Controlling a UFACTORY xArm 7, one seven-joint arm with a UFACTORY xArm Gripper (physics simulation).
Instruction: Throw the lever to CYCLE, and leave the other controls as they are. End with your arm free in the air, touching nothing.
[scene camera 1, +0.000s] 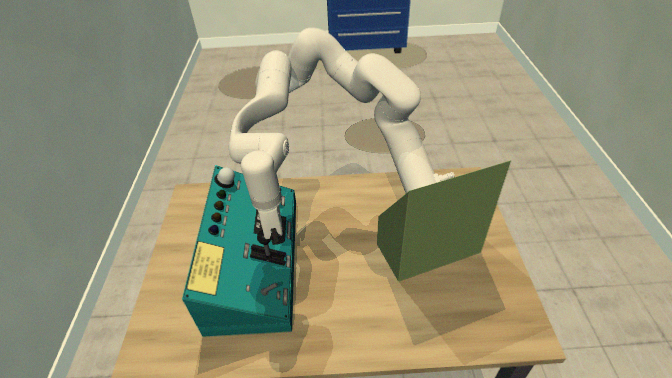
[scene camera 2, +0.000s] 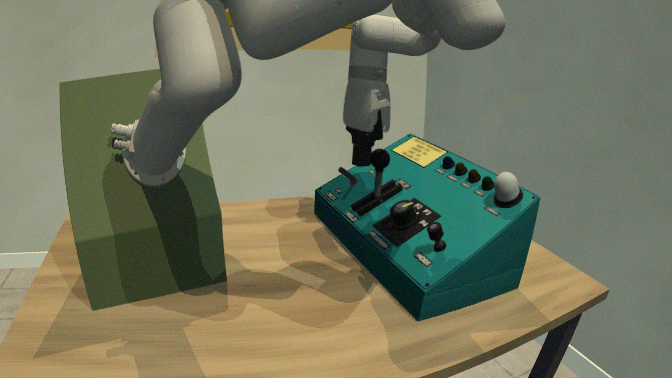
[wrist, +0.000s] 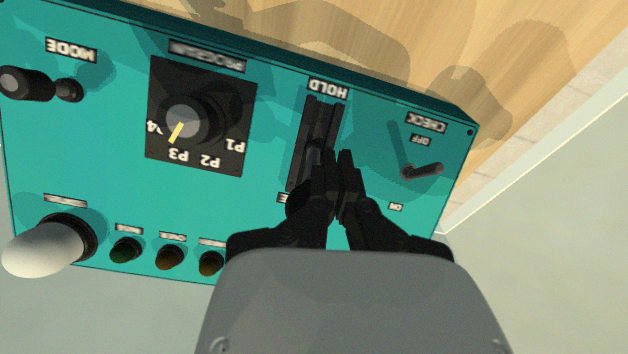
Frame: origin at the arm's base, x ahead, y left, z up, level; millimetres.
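Seen in the pictures: gripper, fingertip midpoint: (scene camera 1: 278, 241) (scene camera 2: 361, 165) (wrist: 333, 163); arm's base, link origin: (scene camera 1: 424, 195) (scene camera 2: 153, 150).
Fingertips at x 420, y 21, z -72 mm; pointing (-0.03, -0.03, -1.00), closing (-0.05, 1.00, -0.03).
Observation:
Offsets run from my fingertips to a thing's top centre. "pt": to the spot under its first point.
The lever {0 mm up, 36 mm ahead, 11 mm right} (scene camera 1: 268, 249) (scene camera 2: 378, 183) (wrist: 312, 159) has a grey shaft and a black ball knob. Its shaft rises from about the middle of a black slot {pt 84 mm down, 9 mm ahead, 2 mm left} (scene camera 2: 361, 205) (wrist: 297, 150) on the teal console (scene camera 1: 235, 275) (scene camera 2: 475, 225) (wrist: 200, 200). A HOLD label {pt 102 mm down, 17 mm back, 5 mm right} (wrist: 327, 88) stands at one slot end; the label at the other end is mostly hidden in the wrist view. My gripper (scene camera 1: 276, 237) (scene camera 2: 362, 160) (wrist: 333, 163) is shut and empty, its fingertips close beside the knob. I cannot tell whether they touch it.
The console also bears a PROGRAM dial {32 mm down, 16 mm ahead, 130 mm right} (scene camera 2: 402, 212) (wrist: 182, 121), a MODE stick {26 mm down, 2 mm ahead, 249 mm right} (scene camera 2: 436, 231) (wrist: 30, 83), a CHECK toggle {35 mm down, 36 mm ahead, 110 mm left} (scene camera 1: 270, 288) (scene camera 2: 348, 175) (wrist: 426, 171) and a white dome lamp {pt 43 mm up, 137 mm ahead, 255 mm right} (scene camera 1: 226, 176) (scene camera 2: 507, 187) (wrist: 45, 248). A green block (scene camera 1: 450, 230) (scene camera 2: 150, 270) stands across the table.

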